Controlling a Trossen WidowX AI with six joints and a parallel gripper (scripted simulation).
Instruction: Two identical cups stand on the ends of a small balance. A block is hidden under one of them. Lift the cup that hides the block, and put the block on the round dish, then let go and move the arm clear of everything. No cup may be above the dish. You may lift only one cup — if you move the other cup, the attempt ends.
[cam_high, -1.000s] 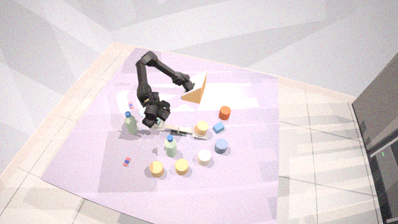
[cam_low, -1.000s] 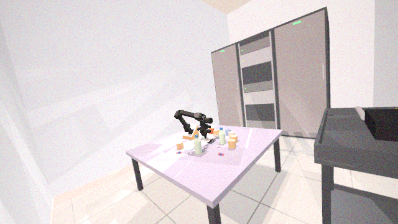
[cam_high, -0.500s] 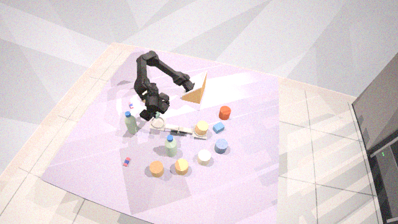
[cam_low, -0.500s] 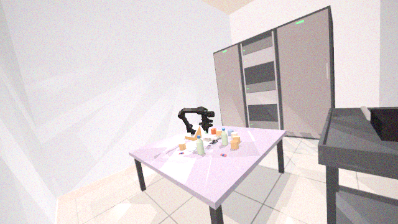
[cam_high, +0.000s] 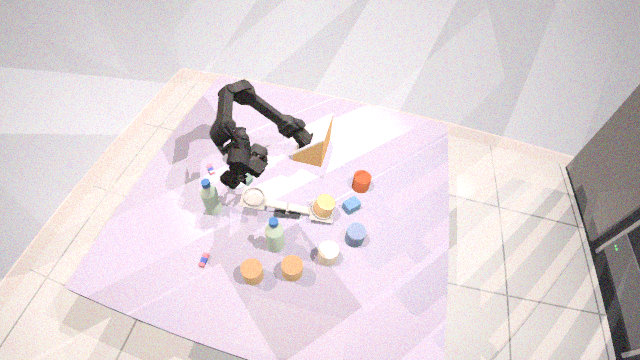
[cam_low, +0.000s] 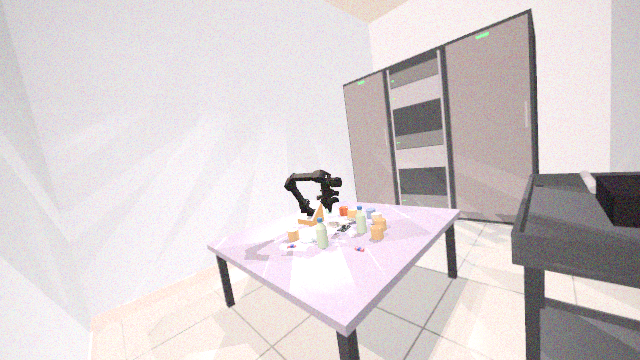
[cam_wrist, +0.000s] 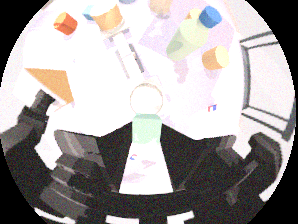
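Right now my gripper tip is 100 mm past the pale round dish, 110 mm to the left of it and 160 mm above it. The rest, counted from my gripper tip: small balance: 10 mm behind, 140 mm to the left, 140 mm below; blue cube: 90 mm behind, 370 mm to the left, 140 mm below; pale green block: 10 mm above.
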